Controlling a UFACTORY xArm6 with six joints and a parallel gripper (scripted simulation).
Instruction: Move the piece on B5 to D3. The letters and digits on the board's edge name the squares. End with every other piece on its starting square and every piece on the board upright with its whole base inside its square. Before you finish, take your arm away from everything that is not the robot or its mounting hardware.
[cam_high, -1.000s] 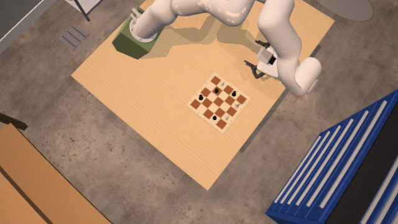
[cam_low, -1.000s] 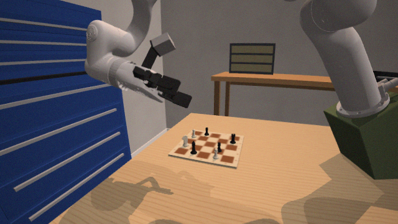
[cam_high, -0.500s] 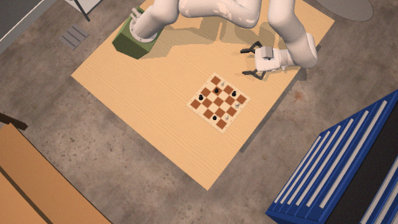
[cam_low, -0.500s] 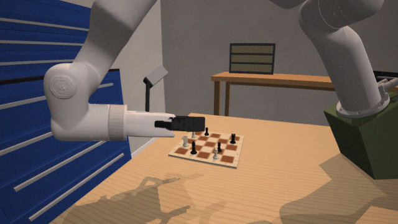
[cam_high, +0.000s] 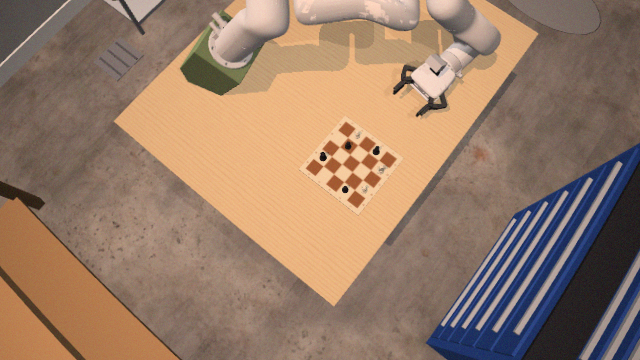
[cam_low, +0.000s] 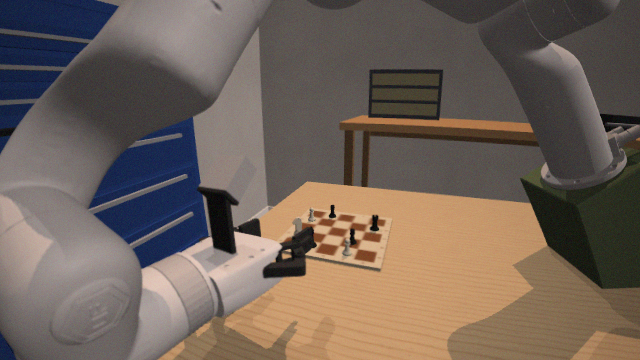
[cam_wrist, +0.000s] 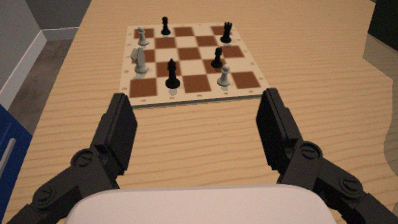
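My hand is 26 cm to the left of the black pawn, 8 cm past it and 8 cm above it. From my hand the other things lie so: chessboard: 22 cm to the right, 10 cm below, 1 cm behind.
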